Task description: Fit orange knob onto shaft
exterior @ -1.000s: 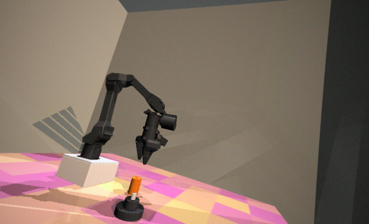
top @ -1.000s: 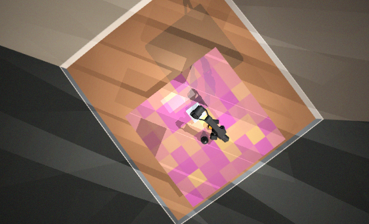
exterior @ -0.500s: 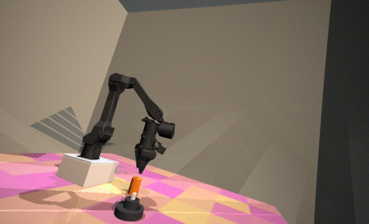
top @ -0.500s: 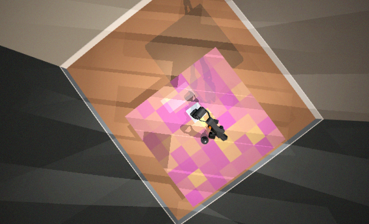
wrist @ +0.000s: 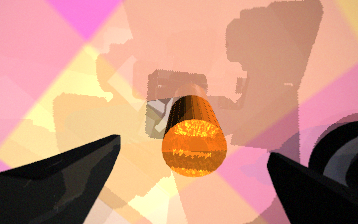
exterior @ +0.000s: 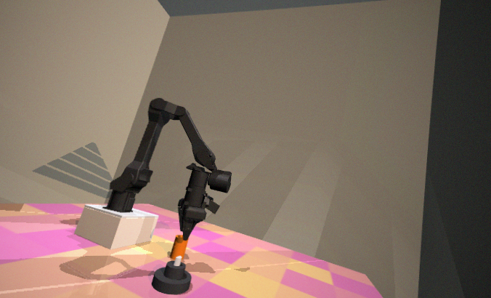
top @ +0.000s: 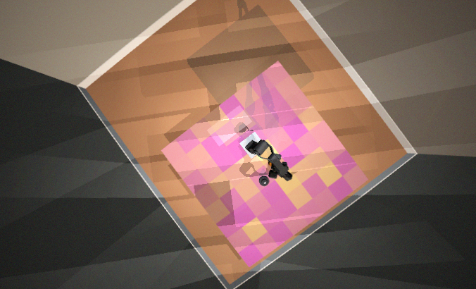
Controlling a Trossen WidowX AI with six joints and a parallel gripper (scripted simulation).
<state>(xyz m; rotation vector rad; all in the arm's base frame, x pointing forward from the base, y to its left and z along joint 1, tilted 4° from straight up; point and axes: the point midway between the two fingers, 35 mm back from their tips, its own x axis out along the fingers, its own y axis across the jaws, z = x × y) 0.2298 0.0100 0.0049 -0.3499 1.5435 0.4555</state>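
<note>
Now: gripper tip 2 cm above the orange knob. Also, from my gripper tip: dark round pedestal (6 cm ahead, 16 cm to the right, 3 cm below).
</note>
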